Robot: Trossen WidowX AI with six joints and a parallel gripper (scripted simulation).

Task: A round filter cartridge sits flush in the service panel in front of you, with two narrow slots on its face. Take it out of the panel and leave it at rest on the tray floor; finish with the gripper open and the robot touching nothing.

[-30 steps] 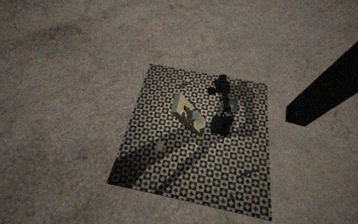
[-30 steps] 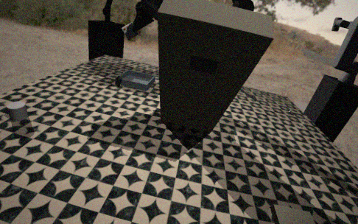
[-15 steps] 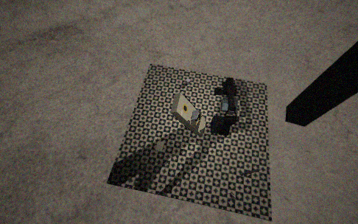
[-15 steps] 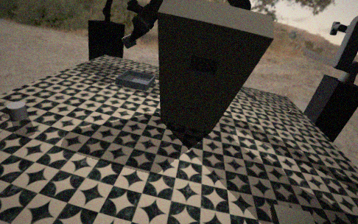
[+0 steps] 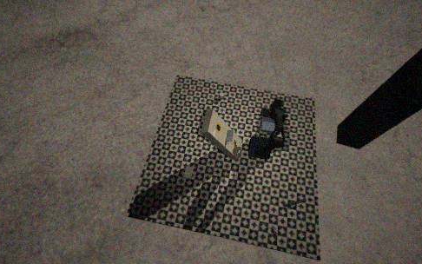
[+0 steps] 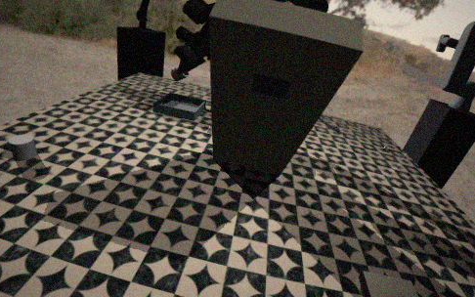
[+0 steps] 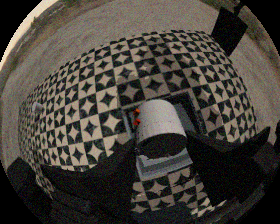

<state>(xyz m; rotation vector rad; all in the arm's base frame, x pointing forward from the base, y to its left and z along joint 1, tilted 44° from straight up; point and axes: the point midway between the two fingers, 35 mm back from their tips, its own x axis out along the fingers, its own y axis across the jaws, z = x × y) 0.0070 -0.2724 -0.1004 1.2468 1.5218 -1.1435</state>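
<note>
Right now the dark tray is 3 cm behind my gripper tip and 13 cm below it. Also, from my gripper tip: round filter cartridge: right at my gripper tip.
</note>
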